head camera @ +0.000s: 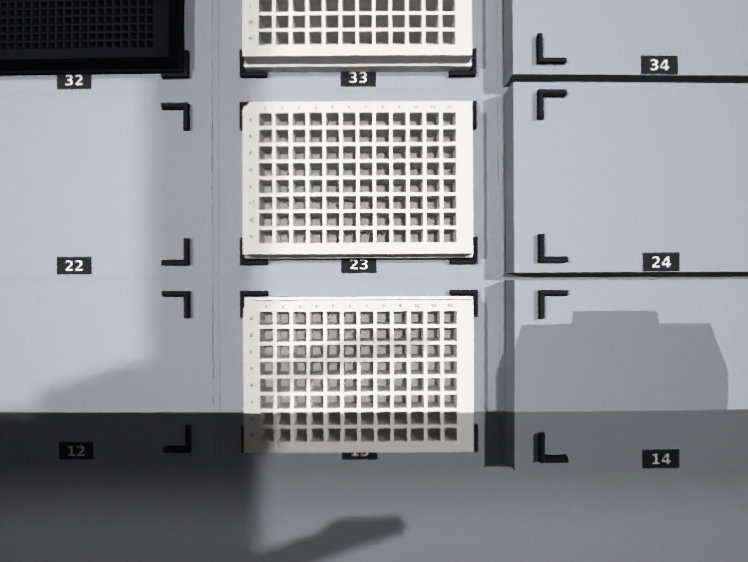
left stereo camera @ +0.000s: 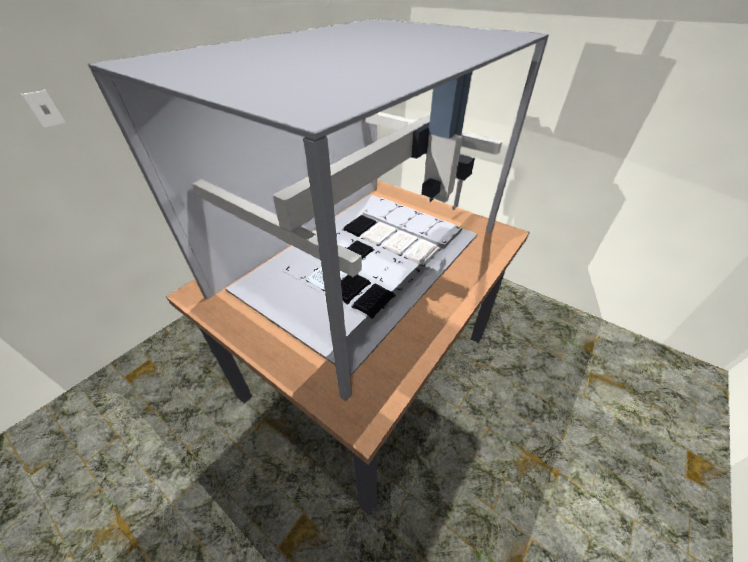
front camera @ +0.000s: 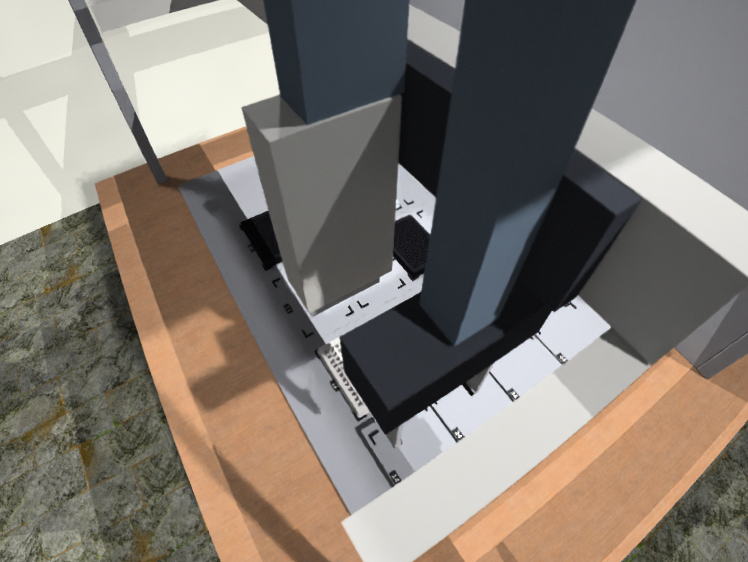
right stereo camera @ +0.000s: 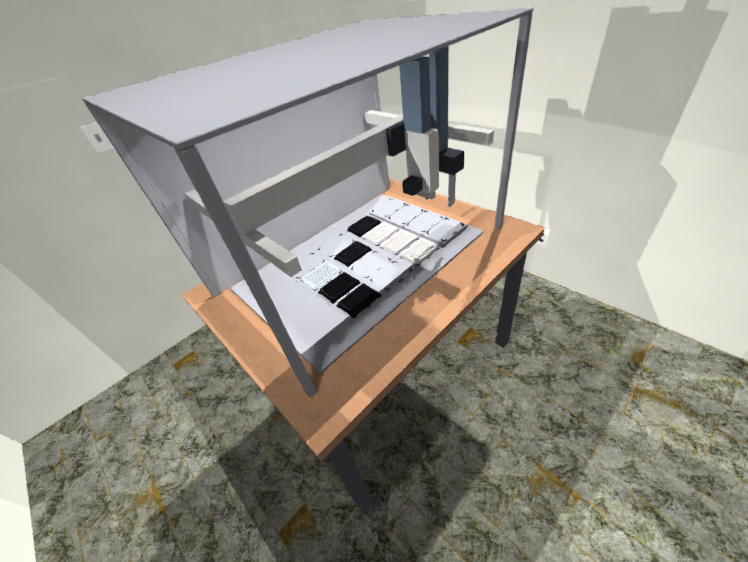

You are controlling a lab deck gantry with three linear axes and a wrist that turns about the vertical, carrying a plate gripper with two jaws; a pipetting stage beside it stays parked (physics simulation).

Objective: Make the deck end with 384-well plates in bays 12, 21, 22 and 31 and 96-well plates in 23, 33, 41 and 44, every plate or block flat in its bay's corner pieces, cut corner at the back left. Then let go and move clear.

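Places are measured from the robot's base along level axes (x left, y ahead, z down), in metres.
Where they show: gripper, between the fingertips: [left stereo camera: 442,204] [right stereo camera: 439,200]; robot's base, origin of its link: [left stereo camera: 372,317] [front camera: 241,227] [right stereo camera: 353,317].
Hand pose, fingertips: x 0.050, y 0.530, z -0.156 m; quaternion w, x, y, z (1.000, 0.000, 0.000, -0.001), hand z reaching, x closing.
Observation:
Each offset is from my fingertips to the top centre of the thing. "spot": to the spot under its first point.
My gripper [front camera: 436,412] is open and empty, its two jaws wide apart, high above the front of the third column. Three white 96-well plates stand in bays 13 @(dx -0.007, dy -0.138, dz +0.142 m) [head camera: 359,375] [left stereo camera: 423,250], 23 [head camera: 357,178] and 33 @(spot: dx +0.179, dy -0.139, dz +0.142 m) [head camera: 356,30]. The one in 23 shows its cut corner at the back left. A black 384-well plate @(dx +0.207, dy -0.302, dz +0.142 m) [head camera: 78,27] [right stereo camera: 353,253] sits in 32. Black plates are in 11 @(dx -0.007, dy -0.466, dz +0.142 m) [right stereo camera: 359,300] and 21 @(dx +0.100, dy -0.466, dz +0.142 m) [right stereo camera: 339,286], a pale plate @(dx +0.207, dy -0.466, dz +0.142 m) [right stereo camera: 321,274] in 31 and a black one @(dx +0.314, dy -0.138, dz +0.142 m) [right stereo camera: 364,226] in 43. Bays 12 and 22 hold no plate.
The parked pipetting stage [front camera: 335,211] stands beside my gripper and hides part of the deck in the front view. Bays 14, 24 and 34 on the right have raised dark edges. The gantry beam [right stereo camera: 320,169] crosses above the deck, between the frame posts [right stereo camera: 513,120].

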